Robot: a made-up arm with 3 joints.
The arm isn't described. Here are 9 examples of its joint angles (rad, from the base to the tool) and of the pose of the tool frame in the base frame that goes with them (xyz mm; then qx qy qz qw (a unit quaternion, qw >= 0)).
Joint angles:
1: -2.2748 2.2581 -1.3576
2: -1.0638 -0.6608 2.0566
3: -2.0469 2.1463 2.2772
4: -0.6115 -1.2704 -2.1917
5: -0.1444 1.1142 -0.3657
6: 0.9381 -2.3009 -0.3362
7: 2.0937 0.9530 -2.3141
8: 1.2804 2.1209 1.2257
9: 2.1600 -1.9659 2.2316
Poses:
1: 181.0 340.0 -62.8 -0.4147 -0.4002 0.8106 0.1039
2: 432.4 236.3 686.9 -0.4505 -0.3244 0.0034 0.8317
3: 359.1 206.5 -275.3 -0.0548 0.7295 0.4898 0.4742
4: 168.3 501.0 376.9 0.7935 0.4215 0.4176 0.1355
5: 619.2 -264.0 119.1 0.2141 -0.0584 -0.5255 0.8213
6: -88.1 142.1 -43.0 -0.1210 0.5431 0.7338 0.3897
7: 776.1 -35.3 351.9 0.0977 -0.3698 0.2714 0.8832
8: 300.0 -51.5 627.8 -0.4640 -0.0239 -0.8722 0.1526
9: -173.0 -145.4 -91.2 0.4497 0.0298 -0.8316 0.3245
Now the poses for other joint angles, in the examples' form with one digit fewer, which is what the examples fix.
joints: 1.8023 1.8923 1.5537
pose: 443 173 593 0.581 0.101 0.805 0.063
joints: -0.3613 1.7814 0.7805
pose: 420 -411 98 -0.131 0.420 -0.654 0.615
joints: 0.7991 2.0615 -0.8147
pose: 240 -324 418 0.004 -0.619 -0.593 0.514
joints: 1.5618 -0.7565 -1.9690
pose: 438 -120 -339 0.188 0.362 -0.071 0.910
